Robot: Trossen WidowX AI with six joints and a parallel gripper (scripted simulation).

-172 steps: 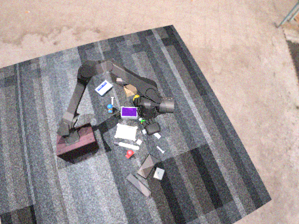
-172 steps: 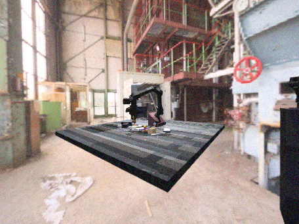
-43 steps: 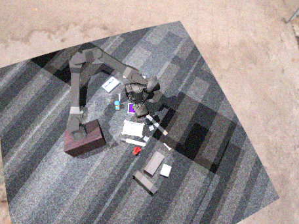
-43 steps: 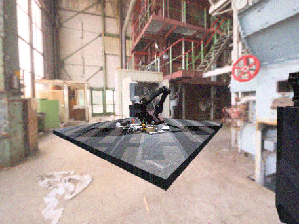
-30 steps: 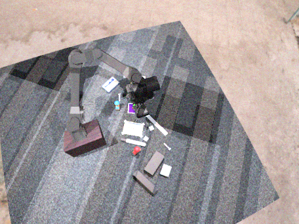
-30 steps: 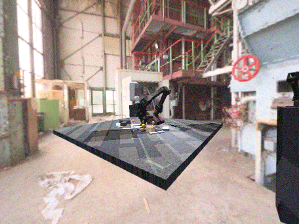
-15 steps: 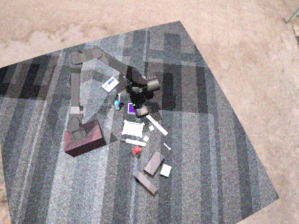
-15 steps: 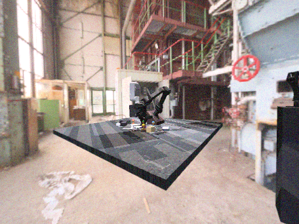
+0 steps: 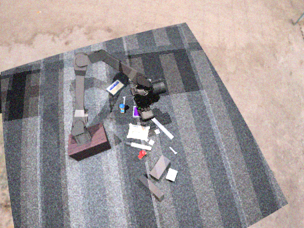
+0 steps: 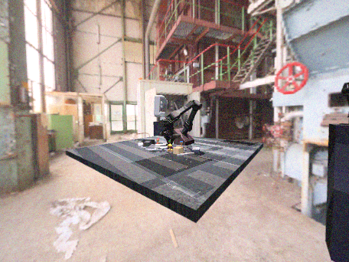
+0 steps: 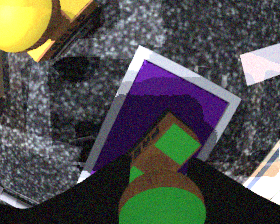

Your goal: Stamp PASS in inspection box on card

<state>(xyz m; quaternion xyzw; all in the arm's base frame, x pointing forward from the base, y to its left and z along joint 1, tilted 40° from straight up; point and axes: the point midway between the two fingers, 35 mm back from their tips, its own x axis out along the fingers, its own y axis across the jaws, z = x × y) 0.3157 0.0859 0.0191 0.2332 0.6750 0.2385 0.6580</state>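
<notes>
The green-knobbed stamp is right at my gripper tip. The rest, counted from my gripper tip: ink pad (30 mm below); then blue-topped stamp (90 mm behind, 50 mm to the left, 20 mm below); then card (100 mm to the right, 60 mm behind, 40 mm below).
</notes>
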